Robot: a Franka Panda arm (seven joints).
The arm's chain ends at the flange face. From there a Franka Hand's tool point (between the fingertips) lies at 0.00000 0.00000 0.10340 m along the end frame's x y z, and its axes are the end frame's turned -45 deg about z.
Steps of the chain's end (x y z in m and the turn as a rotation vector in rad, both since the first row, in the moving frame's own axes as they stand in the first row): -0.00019 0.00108 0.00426 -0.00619 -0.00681 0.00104; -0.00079 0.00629 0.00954 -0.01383 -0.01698 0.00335; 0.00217 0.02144 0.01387 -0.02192 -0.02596 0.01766; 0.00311 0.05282 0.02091 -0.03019 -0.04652 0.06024; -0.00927 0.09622 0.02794 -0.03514 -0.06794 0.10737
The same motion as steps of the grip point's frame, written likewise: -0.00185 0.00058 0.00426 0.00044 -0.00919 0.00104; -0.00726 0.00366 0.00952 0.00223 -0.02179 0.00335; -0.01712 0.01637 0.01381 0.00286 -0.03386 0.01766; -0.04072 0.03819 0.02075 0.01155 -0.05424 0.06024; -0.08198 0.05869 0.02764 0.02319 -0.07289 0.10737
